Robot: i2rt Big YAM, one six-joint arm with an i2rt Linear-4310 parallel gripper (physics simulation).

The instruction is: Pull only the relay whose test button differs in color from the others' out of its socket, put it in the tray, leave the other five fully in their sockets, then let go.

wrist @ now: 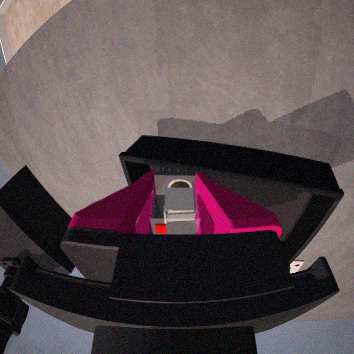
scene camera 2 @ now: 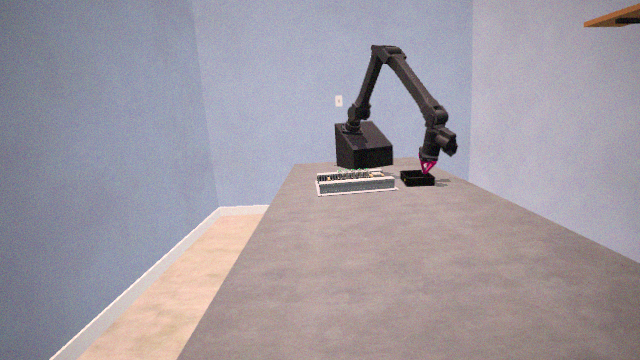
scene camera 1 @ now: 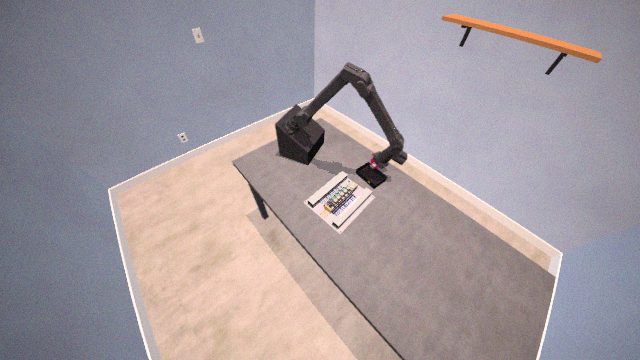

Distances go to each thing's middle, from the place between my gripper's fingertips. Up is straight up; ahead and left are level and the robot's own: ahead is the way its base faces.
Right now my hand is 2 cm below the clear-cased relay (wrist: 174, 209) and 1 cm short of it. Round my hand: white panel (scene camera 1: 319, 207): 32 cm to the right, 3 cm below, 3 cm ahead.
